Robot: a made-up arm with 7 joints. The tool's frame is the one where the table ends. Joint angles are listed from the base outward.
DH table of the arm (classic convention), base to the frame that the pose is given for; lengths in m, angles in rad. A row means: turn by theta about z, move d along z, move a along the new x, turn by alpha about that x. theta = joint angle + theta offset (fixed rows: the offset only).
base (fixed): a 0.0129; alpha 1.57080; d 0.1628; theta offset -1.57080
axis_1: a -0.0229; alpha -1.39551; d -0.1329; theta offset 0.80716
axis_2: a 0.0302; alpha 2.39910; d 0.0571; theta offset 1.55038
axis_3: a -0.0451; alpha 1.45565; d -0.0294; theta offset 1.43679
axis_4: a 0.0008; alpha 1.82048; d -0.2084; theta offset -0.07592
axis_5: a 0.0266; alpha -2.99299; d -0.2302; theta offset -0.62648
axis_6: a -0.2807; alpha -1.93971; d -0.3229; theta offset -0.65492
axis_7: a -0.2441; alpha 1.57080; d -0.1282; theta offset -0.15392
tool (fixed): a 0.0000; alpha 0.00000; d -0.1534; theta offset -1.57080
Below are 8 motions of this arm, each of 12 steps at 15 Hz.
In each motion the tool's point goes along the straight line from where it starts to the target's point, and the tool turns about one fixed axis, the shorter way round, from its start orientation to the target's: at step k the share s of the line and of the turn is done. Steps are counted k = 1, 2, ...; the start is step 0. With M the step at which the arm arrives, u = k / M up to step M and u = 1 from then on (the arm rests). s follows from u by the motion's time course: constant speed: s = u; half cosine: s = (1 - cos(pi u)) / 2; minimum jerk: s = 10 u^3 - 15 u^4 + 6 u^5.
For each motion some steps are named. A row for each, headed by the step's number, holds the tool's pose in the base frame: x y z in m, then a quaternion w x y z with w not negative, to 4 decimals.
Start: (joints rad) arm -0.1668 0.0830 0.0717 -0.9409 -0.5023 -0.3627 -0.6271
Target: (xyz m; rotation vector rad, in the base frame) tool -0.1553 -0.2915 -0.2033 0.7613 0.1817 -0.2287
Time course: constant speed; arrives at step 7
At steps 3, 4, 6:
3: -0.0209 -0.1208 -0.2767 0.8406 0.5407 0.0313 0.0094
4: -0.0545 -0.1635 -0.2583 0.8643 0.5004 0.0458 -0.0209
6: -0.1217 -0.2488 -0.2216 0.9031 0.4150 0.0744 -0.0813

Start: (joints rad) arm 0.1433 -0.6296 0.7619 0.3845 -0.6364 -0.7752 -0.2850
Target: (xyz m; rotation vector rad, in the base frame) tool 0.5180 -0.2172 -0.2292 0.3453 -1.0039 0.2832
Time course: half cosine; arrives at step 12
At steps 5, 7, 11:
5: 0.6034 0.1309 -0.1332 0.6187 0.5479 -0.4761 0.3006
7: 0.5683 -0.0123 -0.1727 0.7361 0.4007 -0.4904 0.2388
11: 0.5203 -0.2078 -0.2266 0.8489 0.1754 -0.4786 0.1397

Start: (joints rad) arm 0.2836 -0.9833 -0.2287 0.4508 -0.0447 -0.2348 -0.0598
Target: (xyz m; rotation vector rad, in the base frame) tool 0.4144 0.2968 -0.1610 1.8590 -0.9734 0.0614
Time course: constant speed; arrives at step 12
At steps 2, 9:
2: 0.4105 0.3945 -0.2682 0.5110 0.7912 -0.3352 0.0225
9: 0.4132 0.3261 -0.1932 0.5021 0.7754 -0.3823 0.0245

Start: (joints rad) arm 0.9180 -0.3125 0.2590 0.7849 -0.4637 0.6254 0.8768
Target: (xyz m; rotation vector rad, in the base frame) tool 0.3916 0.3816 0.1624 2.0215 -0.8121 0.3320
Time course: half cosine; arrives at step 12
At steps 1, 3, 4, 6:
1: 0.4873 0.2161 0.0183 0.6113 0.3971 -0.5440 0.4155
3: 0.4747 0.2378 0.0373 0.6013 0.4636 -0.5249 0.3847
4: 0.4647 0.2553 0.0525 0.5908 0.5150 -0.5073 0.3583
6: 0.4403 0.2974 0.0891 0.5563 0.6306 -0.4573 0.2895

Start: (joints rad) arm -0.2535 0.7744 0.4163 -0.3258 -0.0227 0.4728 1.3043
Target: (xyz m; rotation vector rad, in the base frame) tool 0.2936 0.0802 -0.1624 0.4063 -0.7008 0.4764
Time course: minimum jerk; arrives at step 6
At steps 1, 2, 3, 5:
1: 0.2209 0.0466 -0.2602 0.9035 0.2406 -0.1574 0.3180
2: 0.2341 0.0527 -0.2425 0.9042 0.2332 -0.1907 0.3029
3: 0.2559 0.0628 -0.2131 0.9026 0.2202 -0.2455 0.2769
5: 0.2909 0.0790 -0.1660 0.8927 0.1976 -0.3312 0.2330

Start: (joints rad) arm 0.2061 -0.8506 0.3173 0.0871 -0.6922 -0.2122 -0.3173
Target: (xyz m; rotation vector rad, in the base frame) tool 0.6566 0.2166 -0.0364 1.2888 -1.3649 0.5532
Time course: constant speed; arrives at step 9
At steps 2, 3, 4, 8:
2: 0.6339 0.2174 0.0421 0.4632 0.5693 -0.5546 0.3921
3: 0.6372 0.2173 0.0309 0.4779 0.5672 -0.5593 0.3703
4: 0.6404 0.2172 0.0197 0.4922 0.5648 -0.5635 0.3482
8: 0.6534 0.2167 -0.0252 0.5458 0.5508 -0.5764 0.2577

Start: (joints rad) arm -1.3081 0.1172 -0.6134 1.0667 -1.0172 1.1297 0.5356
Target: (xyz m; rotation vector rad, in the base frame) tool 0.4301 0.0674 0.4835 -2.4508 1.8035 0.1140
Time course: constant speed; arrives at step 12
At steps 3, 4, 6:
3: 0.4722 -0.1587 0.2640 0.0809 -0.7098 0.5905 0.3755
4: 0.4675 -0.1336 0.2884 0.0777 -0.7249 0.5943 0.3395
6: 0.4582 -0.0834 0.3372 0.0709 -0.7518 0.5992 0.2660

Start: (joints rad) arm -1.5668 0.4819 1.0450 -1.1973 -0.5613 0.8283 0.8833
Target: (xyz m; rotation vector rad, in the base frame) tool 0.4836 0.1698 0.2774 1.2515 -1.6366 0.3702
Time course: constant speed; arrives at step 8
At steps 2, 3, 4, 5, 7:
2: 0.4815 -0.0031 0.3613 0.4623 0.3995 -0.7905 0.0421
3: 0.4818 0.0257 0.3473 0.4700 0.4204 -0.7737 0.0609
4: 0.4822 0.0545 0.3333 0.4772 0.4409 -0.7560 0.0795
5: 0.4825 0.0833 0.3193 0.4839 0.4609 -0.7374 0.0981
7: 0.4832 0.1410 0.2914 0.4955 0.4993 -0.6979 0.1349

